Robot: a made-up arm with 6 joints.
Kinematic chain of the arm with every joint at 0, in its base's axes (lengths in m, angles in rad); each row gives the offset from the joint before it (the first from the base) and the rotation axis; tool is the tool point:
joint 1: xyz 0 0 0.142 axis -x
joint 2: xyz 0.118 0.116 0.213 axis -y
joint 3: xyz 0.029 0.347 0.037 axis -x
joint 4: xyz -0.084 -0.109 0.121 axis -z
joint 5: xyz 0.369 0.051 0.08 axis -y
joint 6: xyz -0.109 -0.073 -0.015 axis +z
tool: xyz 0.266 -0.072 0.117
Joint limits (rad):
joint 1: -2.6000..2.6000
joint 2: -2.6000..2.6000
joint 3: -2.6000..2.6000
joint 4: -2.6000..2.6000
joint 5: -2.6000..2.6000
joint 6: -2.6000..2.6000
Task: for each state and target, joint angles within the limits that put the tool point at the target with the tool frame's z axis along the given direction. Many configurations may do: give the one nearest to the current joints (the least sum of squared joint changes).
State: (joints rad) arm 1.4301 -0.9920 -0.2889 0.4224 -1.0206 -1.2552
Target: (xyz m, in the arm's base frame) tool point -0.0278 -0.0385 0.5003 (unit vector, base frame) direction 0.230 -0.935 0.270
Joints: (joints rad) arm 0.5498 -0.7731 -0.5895 1.1606 -1.0455 -1.1420
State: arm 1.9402 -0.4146 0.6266 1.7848 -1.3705 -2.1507
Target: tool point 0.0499 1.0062 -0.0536 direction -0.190 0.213 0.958
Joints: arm 1.6956 -0.3988 0.4224 1.8020 -1.9721 -2.2122
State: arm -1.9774 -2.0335 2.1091 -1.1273 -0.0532 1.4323
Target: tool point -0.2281 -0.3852 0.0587 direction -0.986 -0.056 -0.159
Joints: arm -2.3567 -1.9992 2.6000 -1.1178 -0.6682 0.9365
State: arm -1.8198 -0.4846 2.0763 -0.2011 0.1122 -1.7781
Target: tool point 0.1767 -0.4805 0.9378 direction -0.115 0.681 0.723
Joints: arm -1.8470 0.1680 2.6000 -0.0531 0.2592 -1.8290
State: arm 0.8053 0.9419 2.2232 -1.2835 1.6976 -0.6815
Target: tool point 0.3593 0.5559 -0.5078 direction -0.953 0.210 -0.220
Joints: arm 1.3092 0.5243 1.9381 -0.7196 1.5385 -0.4899
